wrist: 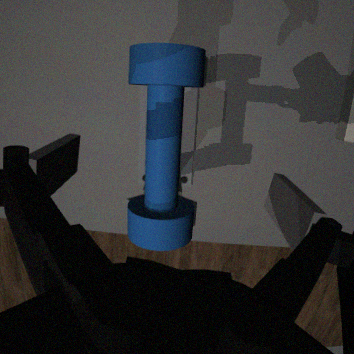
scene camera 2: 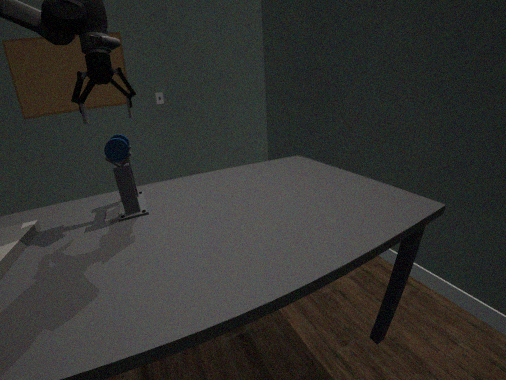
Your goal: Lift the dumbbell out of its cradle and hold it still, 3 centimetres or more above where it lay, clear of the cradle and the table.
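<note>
The blue dumbbell (scene camera 2: 117, 149) (wrist: 164, 145) lies level in the top of its cradle (scene camera 2: 127, 187), a grey upright post on a base plate on the table (scene camera 2: 260, 220). In the wrist view the dumbbell's handle runs up and down the picture, with one round head at each end, and it hides most of the cradle. My gripper (scene camera 2: 107, 119) (wrist: 175, 171) is wide open and empty. It hangs above the dumbbell, fingers pointing down, one finger on each side of the handle's line, not touching it. In the wrist view the dumbbell is nearer the left finger.
A pale block-like object (scene camera 2: 20, 237) (wrist: 350, 120) stands on the table at the left edge of the scene view. Shadows of the arm and dumbbell fall across the table. A wall with an orange board (scene camera 2: 45, 80) is behind.
</note>
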